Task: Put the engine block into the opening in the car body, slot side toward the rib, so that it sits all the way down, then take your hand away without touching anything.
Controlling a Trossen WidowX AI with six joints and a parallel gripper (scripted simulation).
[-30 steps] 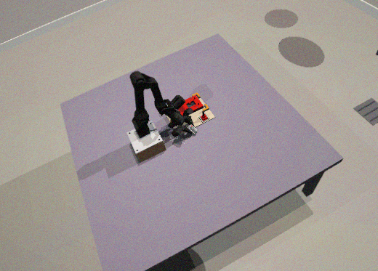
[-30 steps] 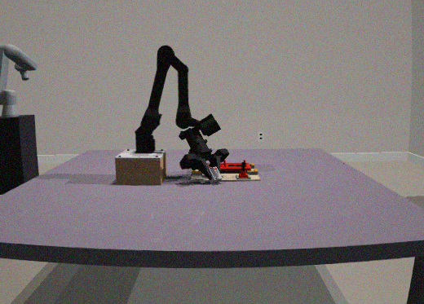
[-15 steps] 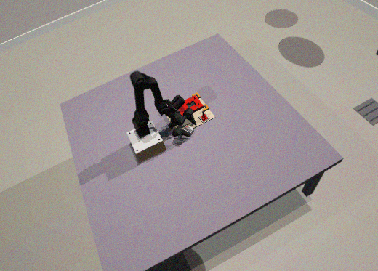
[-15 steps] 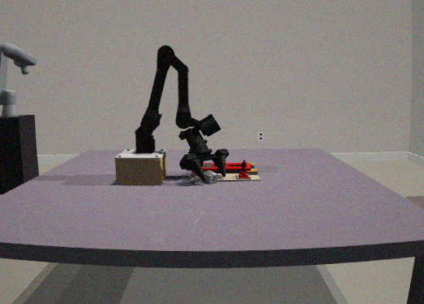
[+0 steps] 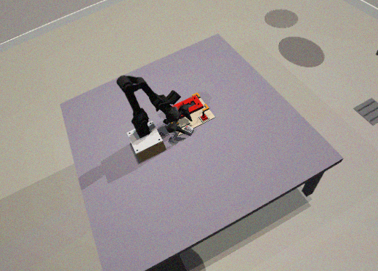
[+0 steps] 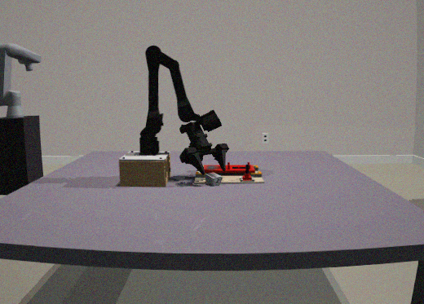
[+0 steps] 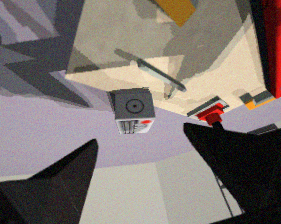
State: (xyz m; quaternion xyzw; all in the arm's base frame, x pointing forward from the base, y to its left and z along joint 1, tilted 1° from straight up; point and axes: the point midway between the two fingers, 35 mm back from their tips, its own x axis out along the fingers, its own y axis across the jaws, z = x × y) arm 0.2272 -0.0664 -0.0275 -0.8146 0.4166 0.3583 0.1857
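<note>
The engine block lies 3 cm below my gripper tip and 1 cm behind it.
</note>
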